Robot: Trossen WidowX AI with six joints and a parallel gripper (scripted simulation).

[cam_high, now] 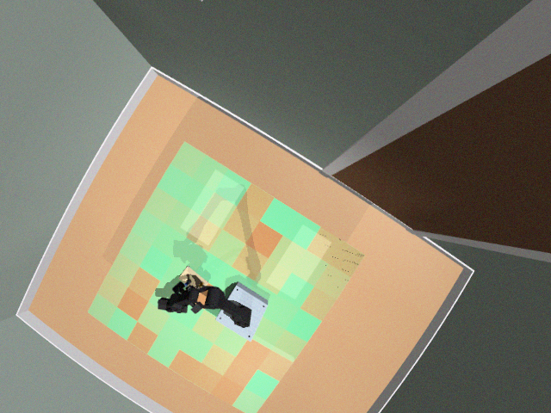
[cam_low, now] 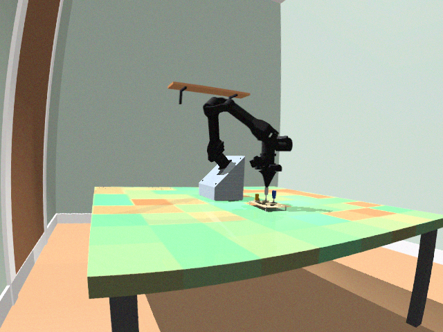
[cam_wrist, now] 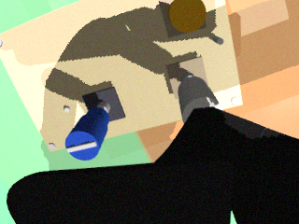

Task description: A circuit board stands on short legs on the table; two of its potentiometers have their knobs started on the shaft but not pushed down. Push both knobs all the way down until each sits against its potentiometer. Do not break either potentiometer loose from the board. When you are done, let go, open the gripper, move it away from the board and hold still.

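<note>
Now: the white knob 1 cm below my gripper tip. Round my gripper tip: blue knob (6 cm ahead, 1 cm to the right, 2 cm below).
</note>
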